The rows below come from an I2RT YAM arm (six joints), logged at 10 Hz.
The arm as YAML. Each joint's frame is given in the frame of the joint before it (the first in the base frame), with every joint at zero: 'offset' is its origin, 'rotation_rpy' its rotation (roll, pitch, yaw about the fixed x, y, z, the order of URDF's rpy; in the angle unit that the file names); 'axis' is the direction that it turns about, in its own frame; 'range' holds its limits. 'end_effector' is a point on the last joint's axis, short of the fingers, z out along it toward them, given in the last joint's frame.
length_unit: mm
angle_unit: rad
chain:
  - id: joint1
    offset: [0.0, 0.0, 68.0]
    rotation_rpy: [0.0, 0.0, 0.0]
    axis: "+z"
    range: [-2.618, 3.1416]
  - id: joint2
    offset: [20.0, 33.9, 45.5]
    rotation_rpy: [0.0, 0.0, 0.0]
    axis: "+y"
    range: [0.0, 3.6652]
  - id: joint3
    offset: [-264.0, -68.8, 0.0]
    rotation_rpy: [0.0, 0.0, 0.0]
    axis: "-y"
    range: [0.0, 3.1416]
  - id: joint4
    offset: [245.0, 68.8, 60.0]
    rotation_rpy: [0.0, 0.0, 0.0]
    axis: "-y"
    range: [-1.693, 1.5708]
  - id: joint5
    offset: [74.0, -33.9, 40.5]
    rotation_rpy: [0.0, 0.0, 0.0]
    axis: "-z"
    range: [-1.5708, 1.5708]
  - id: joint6
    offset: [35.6, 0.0, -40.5]
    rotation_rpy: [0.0, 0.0, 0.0]
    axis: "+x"
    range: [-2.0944, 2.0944]
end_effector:
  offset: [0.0, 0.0, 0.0]
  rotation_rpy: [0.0, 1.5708, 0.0]
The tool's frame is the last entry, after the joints.
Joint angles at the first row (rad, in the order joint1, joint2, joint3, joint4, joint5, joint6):
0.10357 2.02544 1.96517 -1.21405 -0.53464 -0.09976
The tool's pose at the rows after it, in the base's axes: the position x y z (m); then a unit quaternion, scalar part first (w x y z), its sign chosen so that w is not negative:
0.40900 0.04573 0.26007 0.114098 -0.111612 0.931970 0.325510
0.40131 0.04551 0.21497 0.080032 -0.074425 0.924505 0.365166
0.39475 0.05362 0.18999 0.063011 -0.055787 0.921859 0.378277
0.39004 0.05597 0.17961 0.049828 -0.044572 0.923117 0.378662
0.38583 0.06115 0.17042 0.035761 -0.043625 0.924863 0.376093
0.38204 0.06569 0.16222 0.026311 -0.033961 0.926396 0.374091
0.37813 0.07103 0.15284 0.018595 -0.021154 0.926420 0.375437
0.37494 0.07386 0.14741 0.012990 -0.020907 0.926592 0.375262
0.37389 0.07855 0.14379 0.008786 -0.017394 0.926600 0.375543
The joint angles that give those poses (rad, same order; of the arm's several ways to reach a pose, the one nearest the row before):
0.05742 2.02543 1.81943 -1.13774 -0.67273 -0.10127
0.05284 2.02546 1.63713 -1.00425 -0.74941 -0.03757
0.07266 2.02544 1.53409 -0.90428 -0.77154 0.02306
0.07954 2.02545 1.49251 -0.87833 -0.77077 0.04788
0.09403 2.03115 1.46466 -0.86692 -0.76505 0.05511
0.10702 2.03155 1.43149 -0.83599 -0.75932 0.08756
0.12189 2.03191 1.39142 -0.78756 -0.76009 0.13333
0.13027 2.03307 1.37005 -0.77114 -0.76009 0.13981
0.14286 2.03687 1.35976 -0.75210 -0.75971 0.16193

